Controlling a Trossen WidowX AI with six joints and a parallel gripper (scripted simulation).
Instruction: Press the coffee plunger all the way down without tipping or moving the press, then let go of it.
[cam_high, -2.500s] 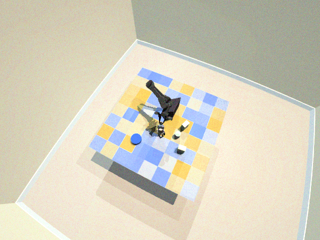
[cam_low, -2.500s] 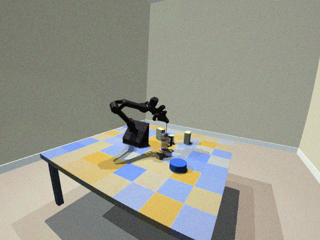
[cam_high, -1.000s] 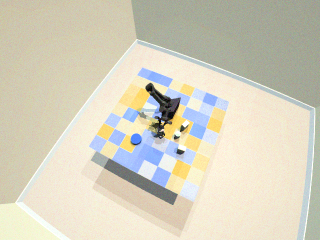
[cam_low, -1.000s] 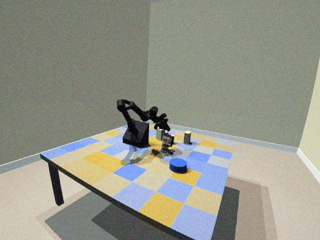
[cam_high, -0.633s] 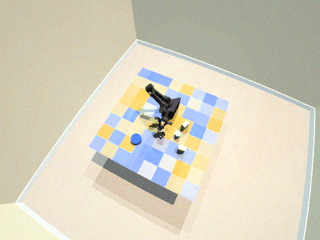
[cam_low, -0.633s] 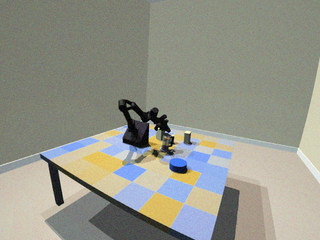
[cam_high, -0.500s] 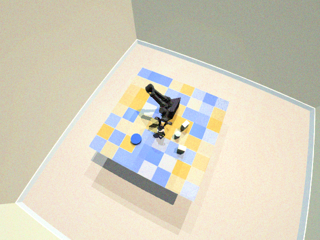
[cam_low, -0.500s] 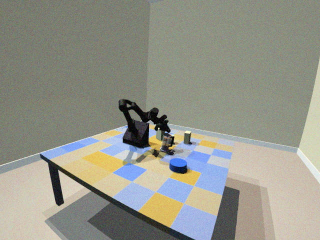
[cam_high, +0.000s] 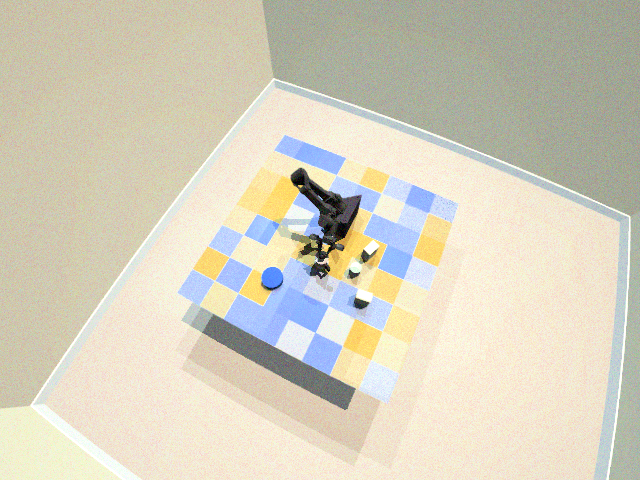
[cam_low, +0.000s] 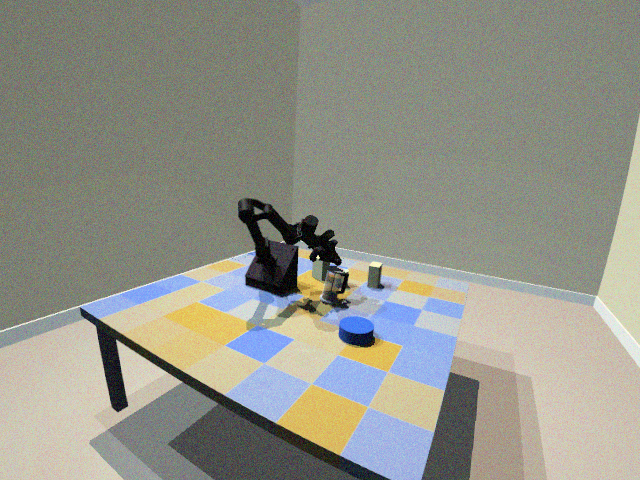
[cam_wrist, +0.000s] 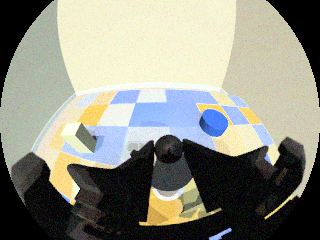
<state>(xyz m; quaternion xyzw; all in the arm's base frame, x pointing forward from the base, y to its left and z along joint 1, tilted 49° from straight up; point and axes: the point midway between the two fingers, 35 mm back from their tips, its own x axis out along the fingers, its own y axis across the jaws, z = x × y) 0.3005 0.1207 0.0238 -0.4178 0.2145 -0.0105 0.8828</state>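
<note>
Right now my gripper tip is 9 cm above the coffee press, 1 cm to the right of it and 1 cm past it.
</note>
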